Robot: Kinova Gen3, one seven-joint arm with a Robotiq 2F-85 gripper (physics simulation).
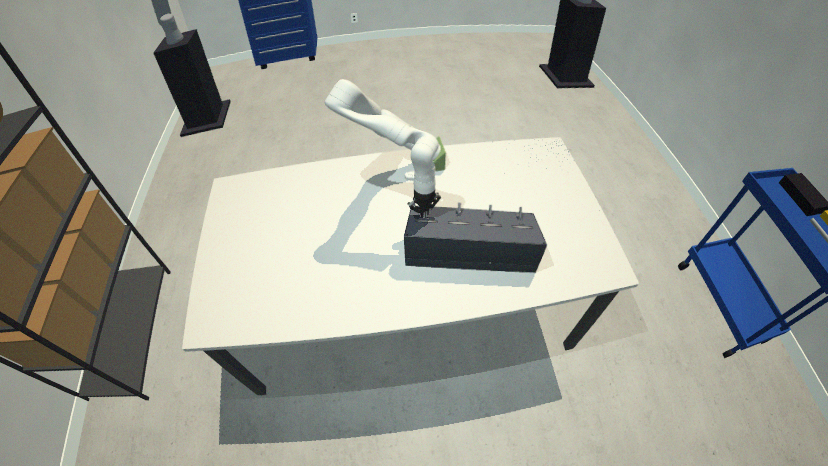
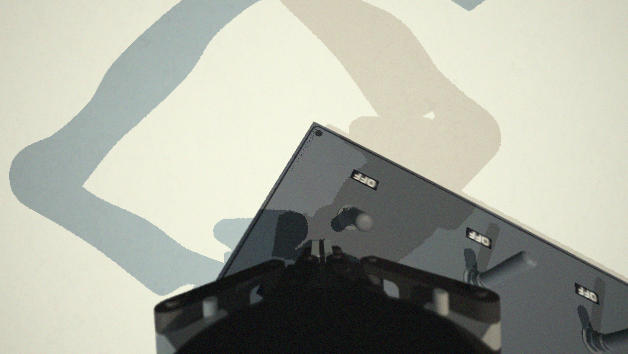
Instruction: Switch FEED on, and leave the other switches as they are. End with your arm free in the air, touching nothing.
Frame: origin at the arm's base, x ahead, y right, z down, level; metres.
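Where they show: gripper, fingertip midpoint: [image 1: 424,216] [image 2: 321,253].
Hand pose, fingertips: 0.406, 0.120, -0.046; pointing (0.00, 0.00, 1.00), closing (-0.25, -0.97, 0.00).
Note:
Things, the pixels of their top centre, and the offset from my fingertips, as dx, dy, dz. Level surfaces: height alone.
- second lever, middle of its top: [image 2: 524,282] [image 1: 459,205] -0.014, -0.139, -0.018
- third lever, middle of its top: [image 1: 490,207] +0.017, -0.255, -0.018
- fourth lever, middle of its top: [image 1: 521,209] +0.048, -0.371, -0.018
- table's, its level: dz +0.113
The dark switch box [image 1: 475,251] [image 2: 425,260] lies on the white table. Its leftmost switch lever [image 2: 364,221] shows its round tip nearly end-on and leans less towards its OFF label [image 2: 364,179] than the neighbouring levers do. The second lever [image 1: 459,208] [image 2: 505,267] and third lever [image 1: 490,210] [image 2: 612,341] lean towards the OFF side; a fourth lever [image 1: 520,213] stands at the right. The name FEED does not show. My gripper [image 1: 424,214] [image 2: 321,253] is shut and empty, low over the box's left end, close beside the leftmost lever; whether it touches cannot be told.
A green object [image 1: 440,157] stands behind my arm at the table's [image 1: 260,301] back edge. A shelf rack with brown boxes [image 1: 66,248] stands to the left, a blue cart [image 1: 732,289] to the right. Shadows of the arm fall across the table.

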